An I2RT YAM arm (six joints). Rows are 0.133 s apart.
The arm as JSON. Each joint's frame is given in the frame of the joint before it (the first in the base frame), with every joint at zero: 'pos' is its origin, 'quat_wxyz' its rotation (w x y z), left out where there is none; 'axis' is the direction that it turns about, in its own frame. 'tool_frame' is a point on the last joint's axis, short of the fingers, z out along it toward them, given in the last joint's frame.
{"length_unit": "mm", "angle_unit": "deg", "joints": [
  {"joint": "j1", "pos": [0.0, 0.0, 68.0], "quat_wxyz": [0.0, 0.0, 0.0, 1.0], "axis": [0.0, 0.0, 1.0]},
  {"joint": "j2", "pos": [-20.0, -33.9, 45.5], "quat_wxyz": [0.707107, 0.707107, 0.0, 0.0], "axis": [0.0, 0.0, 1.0]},
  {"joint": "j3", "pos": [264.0, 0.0, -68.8], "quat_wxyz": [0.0, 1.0, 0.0, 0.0], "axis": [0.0, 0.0, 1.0]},
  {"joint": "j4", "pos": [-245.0, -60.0, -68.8], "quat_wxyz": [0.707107, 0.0, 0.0, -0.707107], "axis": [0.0, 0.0, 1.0]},
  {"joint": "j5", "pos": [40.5, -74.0, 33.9], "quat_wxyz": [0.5, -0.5, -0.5, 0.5], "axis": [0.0, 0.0, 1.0]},
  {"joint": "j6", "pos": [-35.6, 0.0, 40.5], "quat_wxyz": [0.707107, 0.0, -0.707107, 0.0], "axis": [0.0, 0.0, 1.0]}
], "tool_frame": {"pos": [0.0, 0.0, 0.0]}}
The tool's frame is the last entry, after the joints.
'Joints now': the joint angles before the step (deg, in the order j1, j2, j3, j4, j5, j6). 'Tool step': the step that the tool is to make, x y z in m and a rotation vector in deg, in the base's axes. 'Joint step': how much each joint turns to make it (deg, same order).
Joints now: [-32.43 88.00 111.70 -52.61 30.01 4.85]
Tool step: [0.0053 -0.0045 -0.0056 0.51 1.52 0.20]
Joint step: [-0.19 1.14 0.08 -0.19 -0.15 -0.61]
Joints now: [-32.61 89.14 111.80 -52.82 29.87 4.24]
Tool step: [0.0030 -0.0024 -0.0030 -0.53 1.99 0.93]
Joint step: [-0.08 0.51 -0.18 0.35 -0.11 -2.10]
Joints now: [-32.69 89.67 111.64 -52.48 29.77 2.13]
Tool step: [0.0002 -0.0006 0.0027 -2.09 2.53 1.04]
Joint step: [-0.01 0.16 0.50 0.53 0.66 -3.73]
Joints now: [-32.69 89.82 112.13 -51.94 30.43 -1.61]
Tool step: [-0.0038 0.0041 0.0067 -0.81 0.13 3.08]
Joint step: [0.03 -0.85 0.46 0.21 -2.31 -2.44]
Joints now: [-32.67 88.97 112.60 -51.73 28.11 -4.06]
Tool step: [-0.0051 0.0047 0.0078 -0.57 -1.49 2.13]
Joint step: [0.02 -1.08 0.38 0.45 -2.03 -0.76]
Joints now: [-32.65 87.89 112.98 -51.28 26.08 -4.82]
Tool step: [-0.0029 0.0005 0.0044 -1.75 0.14 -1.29]
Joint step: [-0.03 -0.33 0.30 0.63 1.81 -0.96]
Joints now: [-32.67 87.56 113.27 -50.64 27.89 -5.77]
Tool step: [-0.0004 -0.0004 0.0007 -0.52 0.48 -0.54]
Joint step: [-0.03 0.08 0.20 -0.02 0.76 -0.47]
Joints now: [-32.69 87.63 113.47 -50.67 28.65 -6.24]
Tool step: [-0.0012 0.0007 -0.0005 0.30 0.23 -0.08]
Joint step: [-0.01 -0.18 -0.10 -0.51 0.01 0.17]
